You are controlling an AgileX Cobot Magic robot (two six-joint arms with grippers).
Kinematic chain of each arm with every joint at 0, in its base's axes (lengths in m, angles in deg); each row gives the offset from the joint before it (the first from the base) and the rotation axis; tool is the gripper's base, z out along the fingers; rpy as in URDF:
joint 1: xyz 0 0 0.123 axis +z
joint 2: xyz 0 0 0 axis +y
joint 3: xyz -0.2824 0 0.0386 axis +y
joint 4: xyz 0.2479 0 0.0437 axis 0.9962 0 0.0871
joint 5: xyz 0 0 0 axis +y
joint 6: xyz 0.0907 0 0.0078 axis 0.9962 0 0.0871
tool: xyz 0 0 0 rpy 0 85 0
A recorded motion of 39 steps. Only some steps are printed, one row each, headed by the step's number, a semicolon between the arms.
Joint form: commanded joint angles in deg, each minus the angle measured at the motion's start. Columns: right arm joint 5, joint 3, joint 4, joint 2, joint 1, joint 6; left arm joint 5, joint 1, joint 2, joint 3, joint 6, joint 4.
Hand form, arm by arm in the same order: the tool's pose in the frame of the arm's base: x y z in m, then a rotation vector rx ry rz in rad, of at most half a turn. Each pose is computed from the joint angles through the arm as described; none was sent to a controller.
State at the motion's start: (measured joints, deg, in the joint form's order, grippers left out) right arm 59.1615 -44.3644 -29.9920 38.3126 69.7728 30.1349; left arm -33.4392 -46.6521 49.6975 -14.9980 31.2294 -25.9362
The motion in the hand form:
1: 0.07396 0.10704 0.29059 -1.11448 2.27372 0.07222; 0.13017 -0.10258 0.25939 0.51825 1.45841 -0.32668
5: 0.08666 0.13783 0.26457 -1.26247 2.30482 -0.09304; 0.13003 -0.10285 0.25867 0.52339 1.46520 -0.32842
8: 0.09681 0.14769 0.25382 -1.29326 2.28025 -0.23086; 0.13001 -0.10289 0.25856 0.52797 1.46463 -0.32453
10: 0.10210 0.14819 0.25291 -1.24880 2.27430 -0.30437; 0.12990 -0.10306 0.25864 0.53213 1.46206 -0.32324
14: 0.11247 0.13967 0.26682 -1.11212 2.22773 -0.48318; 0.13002 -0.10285 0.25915 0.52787 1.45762 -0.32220
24: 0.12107 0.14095 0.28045 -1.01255 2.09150 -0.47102; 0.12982 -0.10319 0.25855 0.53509 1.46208 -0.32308
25: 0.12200 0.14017 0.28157 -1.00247 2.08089 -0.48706; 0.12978 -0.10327 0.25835 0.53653 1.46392 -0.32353
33: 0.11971 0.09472 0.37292 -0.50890 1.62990 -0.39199; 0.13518 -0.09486 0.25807 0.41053 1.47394 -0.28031
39: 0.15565 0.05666 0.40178 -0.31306 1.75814 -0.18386; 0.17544 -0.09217 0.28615 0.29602 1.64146 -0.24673
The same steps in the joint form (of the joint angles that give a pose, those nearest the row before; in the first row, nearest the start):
1: 1.84 5.39 5.86 8.22 0.08 -5.67; -1.87 0.22 0.48 0.23 -0.62 -0.80
5: -0.65 5.57 4.13 19.22 0.08 -7.49; -1.37 0.22 0.48 0.23 -0.63 -0.80
8: -0.82 5.56 -1.08 24.08 0.08 -5.85; -1.29 0.22 0.48 0.23 -0.33 -0.79
10: 0.48 5.41 -4.77 25.39 0.09 -2.65; -1.30 0.22 0.48 0.23 -0.30 -0.56
14: 7.25 3.93 -13.53 25.33 0.08 2.89; -1.64 0.22 0.48 0.23 -0.30 -0.59
24: 4.98 3.66 -22.61 24.28 0.08 8.54; -1.20 0.22 0.48 0.23 -0.31 -0.43
25: 5.49 3.66 -23.62 24.29 0.09 8.98; -1.07 0.22 0.48 0.23 -0.30 -0.43
33: 10.80 0.13 -52.62 10.97 2.35 25.00; -6.00 0.46 1.17 0.68 2.38 -7.59
39: -18.07 -8.05 -29.49 9.95 -31.61 12.89; 9.66 12.20 5.72 -11.21 5.21 -13.47

